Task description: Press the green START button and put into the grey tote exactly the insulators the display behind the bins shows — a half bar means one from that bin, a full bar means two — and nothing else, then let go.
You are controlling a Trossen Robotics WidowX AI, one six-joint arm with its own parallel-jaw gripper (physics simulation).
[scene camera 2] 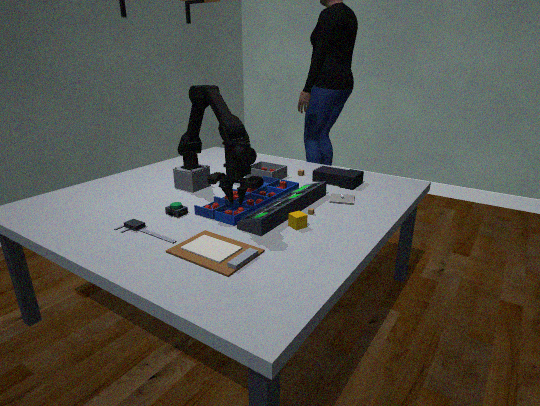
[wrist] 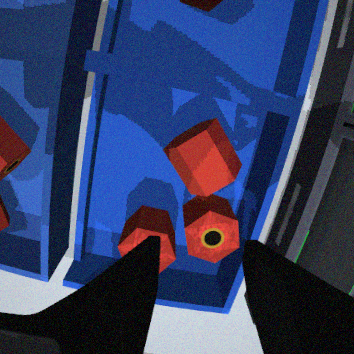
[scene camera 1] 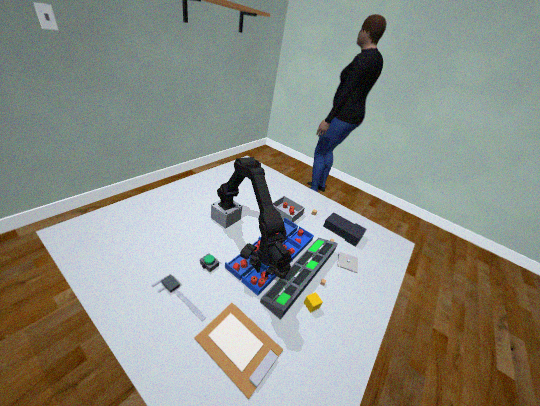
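Note:
My gripper (scene camera 2: 236,203) (wrist: 201,248) is partly open and empty, over the front blue bin beside the display. In the wrist view that bin holds three red insulators: one on its side (wrist: 204,159), one upright (wrist: 212,236) that shows between the fingertips, and one (wrist: 144,235) partly hidden by the left finger. The grey tote (scene camera 1: 286,216) (scene camera 2: 268,175) stands beyond the bins with red insulators inside. The green START button (scene camera 1: 209,259) (scene camera 2: 176,205) is left of the bins. The dark display (scene camera 1: 281,311) (scene camera 2: 252,228) shows three green areas; whether each is half or full I cannot tell.
A yellow cube (scene camera 1: 313,302) (scene camera 2: 297,220) stands beside the display. A clipboard (scene camera 1: 220,351) (scene camera 2: 179,253) and a caliper (scene camera 1: 171,283) (scene camera 2: 134,224) lie in front. A black box (scene camera 1: 344,229) (scene camera 2: 337,177) is at the far right. A person (scene camera 1: 357,85) (scene camera 2: 332,50) stands behind the table.

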